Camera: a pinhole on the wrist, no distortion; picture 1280 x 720 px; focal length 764.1 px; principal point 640.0 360.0 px. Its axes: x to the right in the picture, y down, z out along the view. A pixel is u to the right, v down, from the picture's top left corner.
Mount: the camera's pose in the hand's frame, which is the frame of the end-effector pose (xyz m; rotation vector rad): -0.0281 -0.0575 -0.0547 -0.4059 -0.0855 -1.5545
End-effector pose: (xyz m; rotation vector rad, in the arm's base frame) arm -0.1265 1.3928 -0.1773 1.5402 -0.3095 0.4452
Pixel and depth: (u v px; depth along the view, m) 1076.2 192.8 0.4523
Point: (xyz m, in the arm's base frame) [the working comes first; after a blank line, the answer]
In the camera's frame: 0.2582 -0.0990 0.4523

-0.0370 0.9310 -0.3253
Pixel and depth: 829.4 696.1 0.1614
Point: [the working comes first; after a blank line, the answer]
In the camera's frame: 0.0400 0.0710 0.1614

-0.0300 1.3068 -0.1844
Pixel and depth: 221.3 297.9 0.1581
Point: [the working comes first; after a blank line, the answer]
In the camera's frame: -0.0866 -0.0128 0.1581

-0.1649 1.3218 -0.1161
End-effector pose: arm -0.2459 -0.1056 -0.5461 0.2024 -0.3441 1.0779
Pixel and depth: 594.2 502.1 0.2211
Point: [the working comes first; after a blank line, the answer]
In the camera's frame: -0.0133 0.0411 0.2211

-0.2652 -0.0950 -0.3964
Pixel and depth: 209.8 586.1 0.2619
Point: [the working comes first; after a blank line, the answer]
In the camera's frame: -0.1475 0.0775 0.2619

-0.3694 0.0055 -0.3919
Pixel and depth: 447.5 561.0 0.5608
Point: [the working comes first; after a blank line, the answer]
In the camera's frame: -0.1413 0.1475 0.5608

-0.4348 0.0629 -0.0974
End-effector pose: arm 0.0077 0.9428 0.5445 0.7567 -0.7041 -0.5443
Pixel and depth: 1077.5 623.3 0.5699
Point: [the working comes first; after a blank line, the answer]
In the camera's frame: 0.3263 0.1964 0.5699

-0.2410 0.4001 0.7783
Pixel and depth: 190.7 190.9 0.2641
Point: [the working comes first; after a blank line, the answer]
In the camera's frame: -0.1553 -0.0584 0.2641

-0.0977 1.0074 0.7448
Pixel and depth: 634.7 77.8 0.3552
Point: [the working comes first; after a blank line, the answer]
In the camera's frame: -0.0025 -0.1312 0.3552

-0.2590 0.9072 0.7150
